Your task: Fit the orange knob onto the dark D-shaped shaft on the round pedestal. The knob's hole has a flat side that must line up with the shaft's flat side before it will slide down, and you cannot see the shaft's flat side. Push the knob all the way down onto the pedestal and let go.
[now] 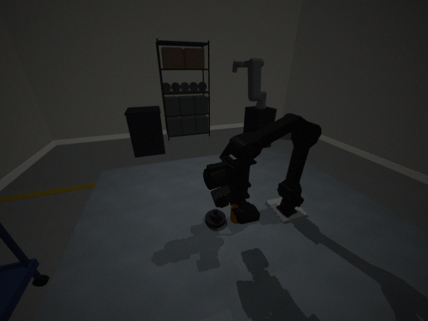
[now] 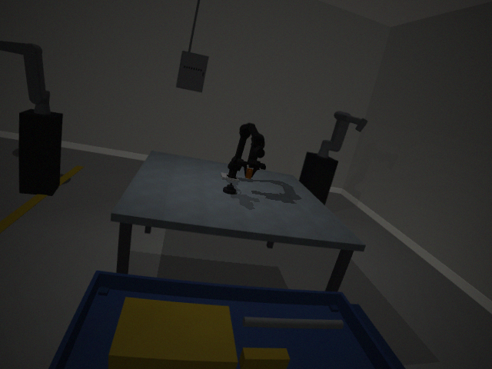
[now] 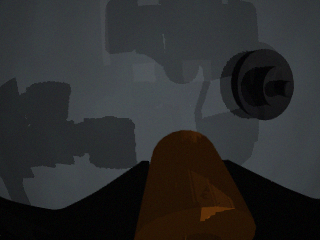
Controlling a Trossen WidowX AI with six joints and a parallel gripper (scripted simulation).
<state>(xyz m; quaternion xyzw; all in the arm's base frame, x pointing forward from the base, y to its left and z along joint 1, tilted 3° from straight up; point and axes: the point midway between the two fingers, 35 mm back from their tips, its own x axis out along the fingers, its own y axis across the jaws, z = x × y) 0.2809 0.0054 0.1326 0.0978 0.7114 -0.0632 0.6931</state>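
My gripper tip is now 110 mm to the left of the dark round pedestal, 80 mm above it and 20 mm short of it. From my gripper tip the other things lie so: orange knob: 20 mm above.
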